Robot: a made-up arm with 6 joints.
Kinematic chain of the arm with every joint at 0, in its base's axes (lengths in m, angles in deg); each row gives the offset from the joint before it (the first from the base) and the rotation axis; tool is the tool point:
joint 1: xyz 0 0 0.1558 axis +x
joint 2: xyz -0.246 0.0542 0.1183 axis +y
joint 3: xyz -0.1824 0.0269 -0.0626 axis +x
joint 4: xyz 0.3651 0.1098 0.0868 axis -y
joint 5: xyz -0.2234 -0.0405 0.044 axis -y
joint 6: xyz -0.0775 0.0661 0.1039 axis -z
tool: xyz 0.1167 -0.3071 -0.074
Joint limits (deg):
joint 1: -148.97..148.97
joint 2: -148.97..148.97
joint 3: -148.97..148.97
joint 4: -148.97..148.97
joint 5: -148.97..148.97
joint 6: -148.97..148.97
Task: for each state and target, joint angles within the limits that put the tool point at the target. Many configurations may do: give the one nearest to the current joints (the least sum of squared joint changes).
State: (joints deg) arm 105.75 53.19 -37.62 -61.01 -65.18 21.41
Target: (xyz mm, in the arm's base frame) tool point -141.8 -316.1 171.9
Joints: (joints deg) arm 105.06 16.72 -42.41 -40.35 -75.18 -1.65
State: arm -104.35 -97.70 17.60 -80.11 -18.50 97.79
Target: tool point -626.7 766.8 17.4
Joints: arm -101.22 -78.22 18.01 -102.93 -29.50 102.23
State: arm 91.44 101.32 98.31 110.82 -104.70 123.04
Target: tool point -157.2 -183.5 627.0
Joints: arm 91.48 97.96 81.92 119.80 -78.49 121.66
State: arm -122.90 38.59 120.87 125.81 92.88 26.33
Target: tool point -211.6 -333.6 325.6
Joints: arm -137.53 54.96 109.41 133.58 107.55 33.62
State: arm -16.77 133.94 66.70 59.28 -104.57 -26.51
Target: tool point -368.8 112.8 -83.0
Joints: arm -31.81 105.18 82.29 66.07 -82.64 -50.74
